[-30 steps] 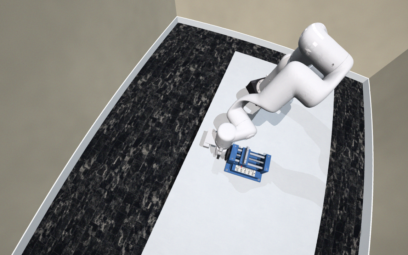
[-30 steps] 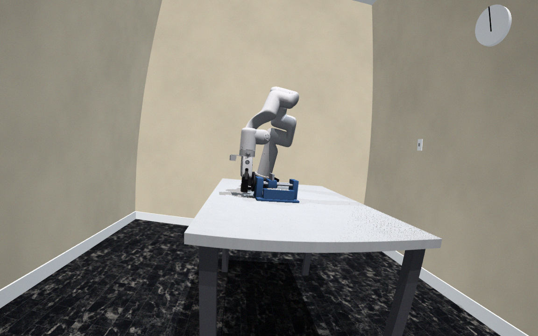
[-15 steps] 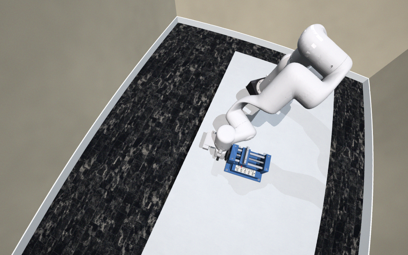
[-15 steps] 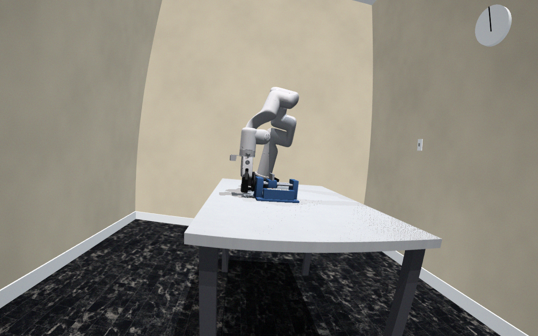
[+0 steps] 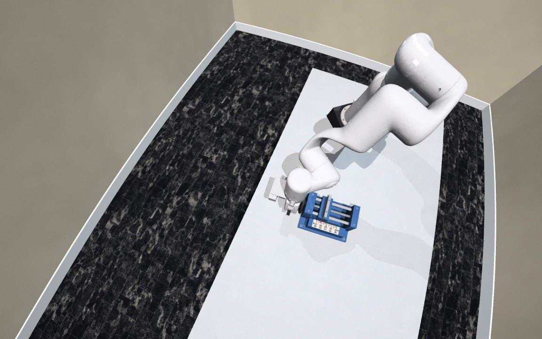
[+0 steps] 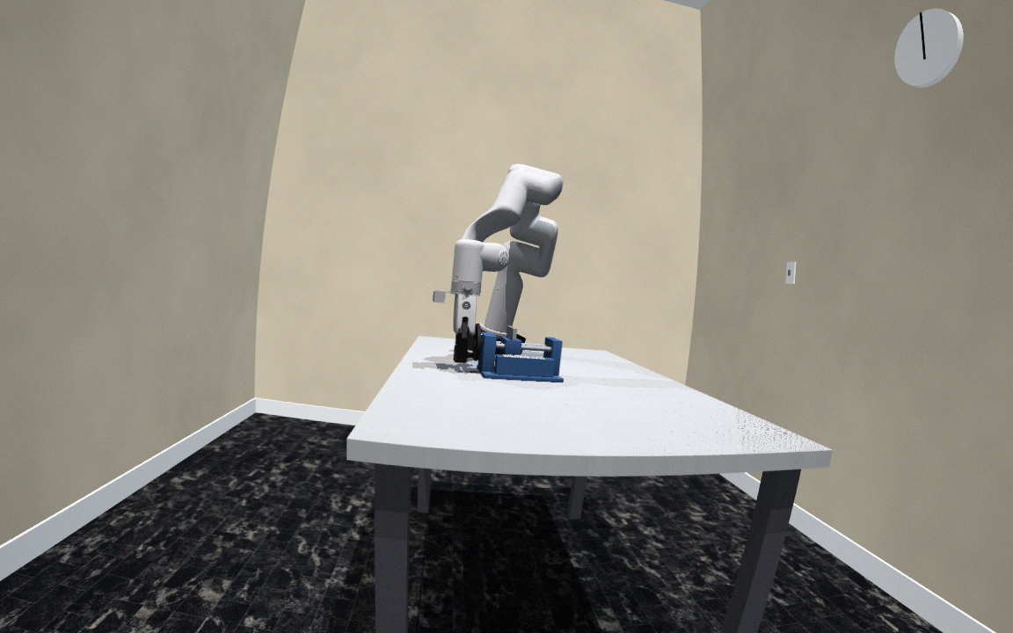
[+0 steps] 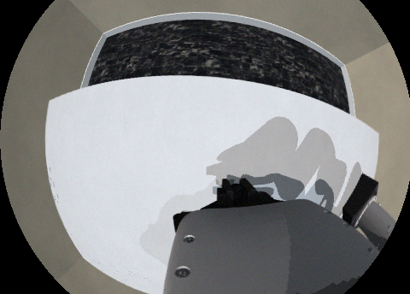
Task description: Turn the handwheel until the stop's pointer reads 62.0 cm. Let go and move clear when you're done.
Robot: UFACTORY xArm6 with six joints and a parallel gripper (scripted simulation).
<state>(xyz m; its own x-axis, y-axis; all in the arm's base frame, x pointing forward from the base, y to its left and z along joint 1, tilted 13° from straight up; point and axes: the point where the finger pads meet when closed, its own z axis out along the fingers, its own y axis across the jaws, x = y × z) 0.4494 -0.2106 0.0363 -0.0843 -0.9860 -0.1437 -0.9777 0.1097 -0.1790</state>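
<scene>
Right now the stop is 10 mm ahead of my hand, 130 mm to the left of it and 40 mm above it. From my hand the other things lie so: handwheel (20 mm to the left, 10 mm above).
</scene>
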